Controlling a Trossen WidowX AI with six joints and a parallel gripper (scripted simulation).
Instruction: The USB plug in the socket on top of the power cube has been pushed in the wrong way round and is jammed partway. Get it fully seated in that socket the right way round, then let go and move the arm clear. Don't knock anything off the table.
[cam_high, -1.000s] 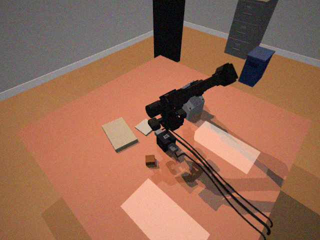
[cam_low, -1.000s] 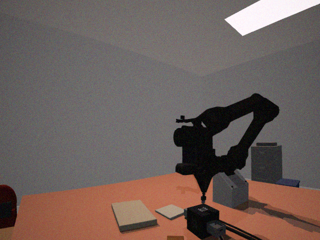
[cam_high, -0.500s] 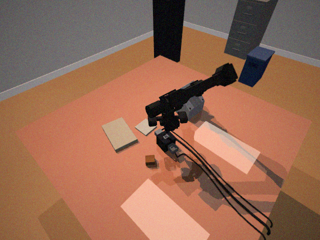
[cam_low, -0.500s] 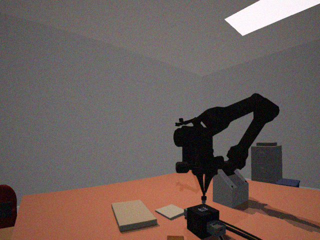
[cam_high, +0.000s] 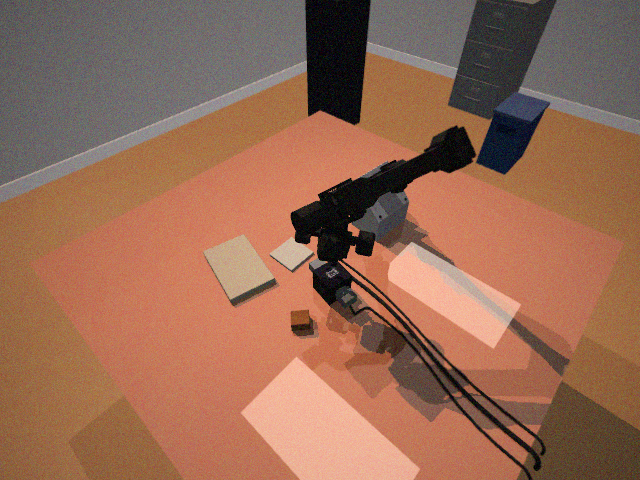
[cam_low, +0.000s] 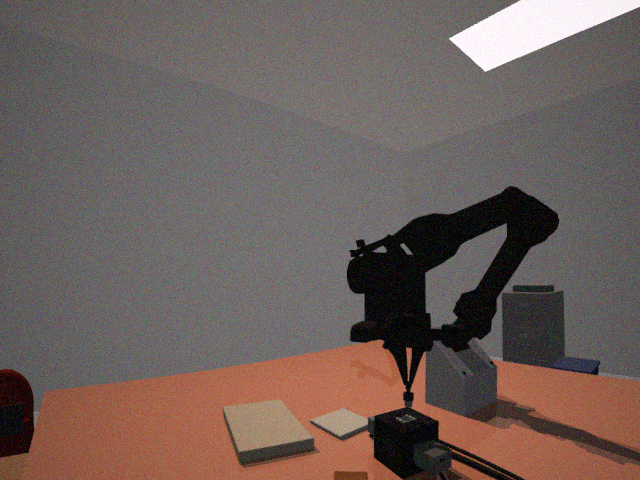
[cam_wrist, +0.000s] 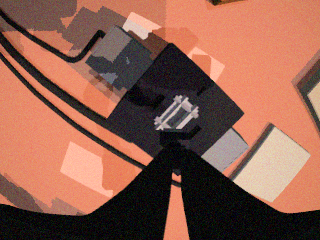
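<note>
Right now my gripper tip is 20 mm above the USB plug. Round my gripper tip: pale pad (180 mm to the right, 130 mm below); then USB socket (70 mm below); then brown block (140 mm ahead, 20 mm to the left, 120 mm below).
</note>
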